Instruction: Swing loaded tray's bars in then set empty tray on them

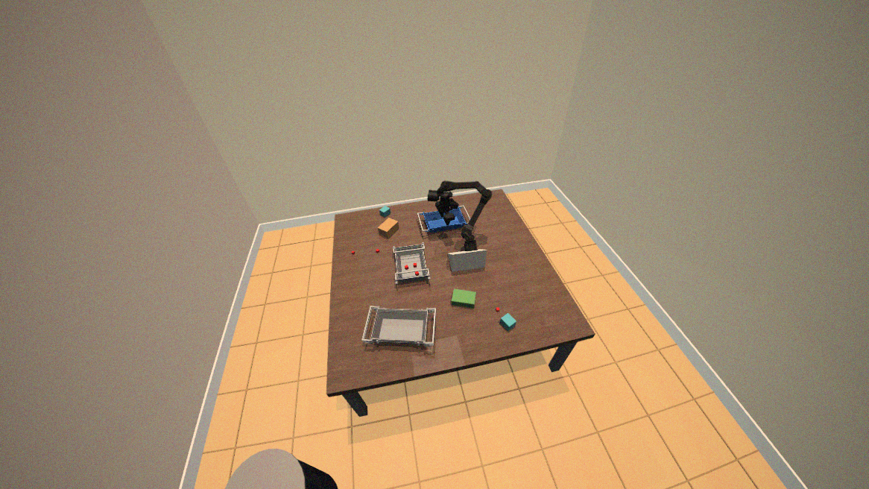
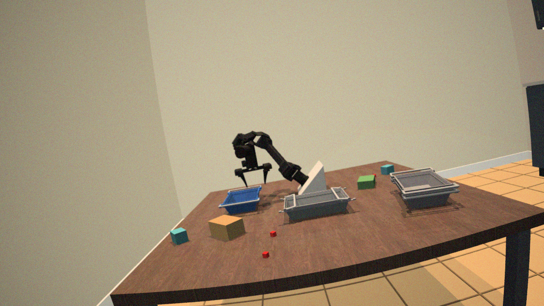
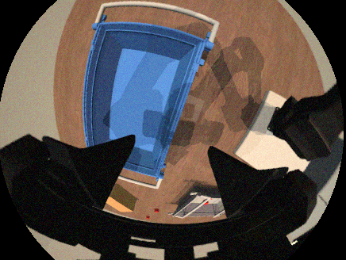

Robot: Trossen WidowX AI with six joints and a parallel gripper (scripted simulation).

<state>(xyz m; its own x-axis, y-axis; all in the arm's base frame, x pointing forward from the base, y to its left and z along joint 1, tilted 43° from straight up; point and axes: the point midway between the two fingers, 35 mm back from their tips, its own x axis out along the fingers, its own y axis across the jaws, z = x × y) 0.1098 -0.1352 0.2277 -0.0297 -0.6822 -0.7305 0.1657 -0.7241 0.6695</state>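
Now: gripper tip 8 cm to the left of the blue tray, 5 cm above it and 1 cm past it. The rest, counted from my gripper tip: orange block: 37 cm ahead, 10 cm to the right, 7 cm below; green block: 56 cm to the left, 8 cm below, 2 cm ahead.
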